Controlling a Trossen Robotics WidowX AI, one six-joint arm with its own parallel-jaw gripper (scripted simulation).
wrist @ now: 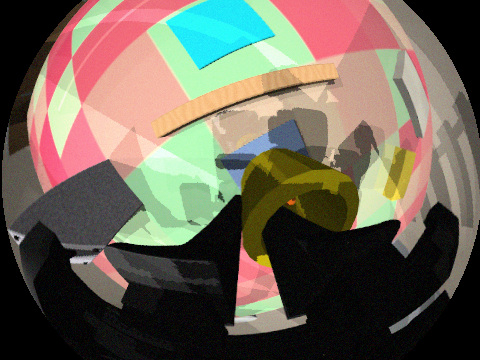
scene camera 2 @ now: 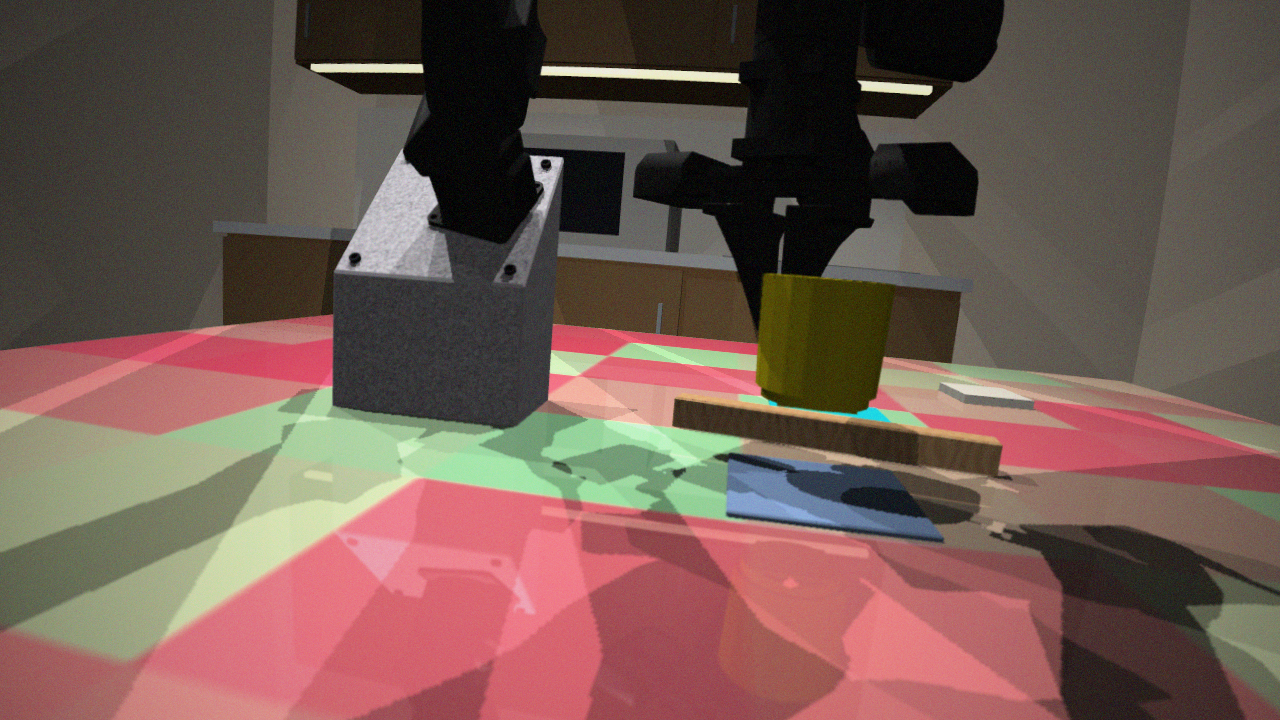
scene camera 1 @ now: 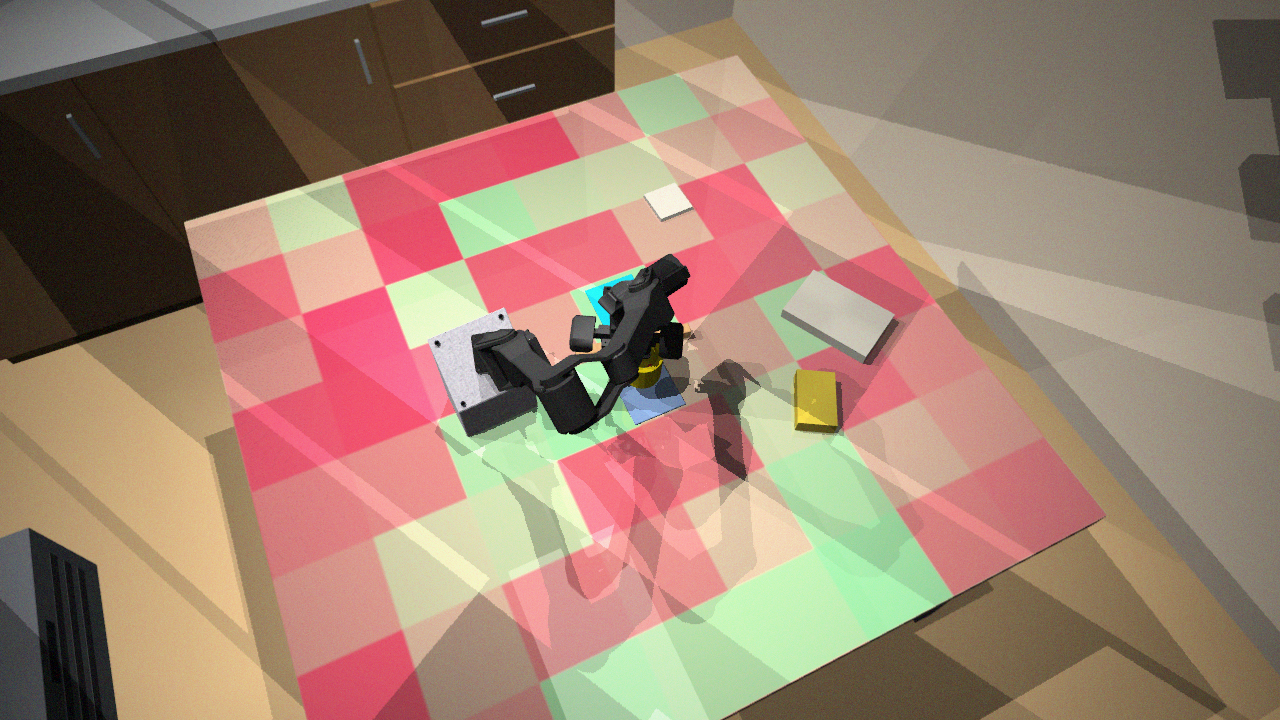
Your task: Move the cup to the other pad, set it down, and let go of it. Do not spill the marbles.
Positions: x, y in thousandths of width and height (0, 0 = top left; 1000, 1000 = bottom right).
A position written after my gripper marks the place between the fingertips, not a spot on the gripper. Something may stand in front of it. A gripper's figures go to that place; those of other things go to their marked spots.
Labels:
My gripper (scene camera 2: 605, 463): 37 cm from the lens. A cup (scene camera 2: 642, 477) is 32 cm from the lens. A small white tile (scene camera 2: 757, 548) is 75 cm from the lens. The marked spots on the cup and the small white tile are 44 cm apart.

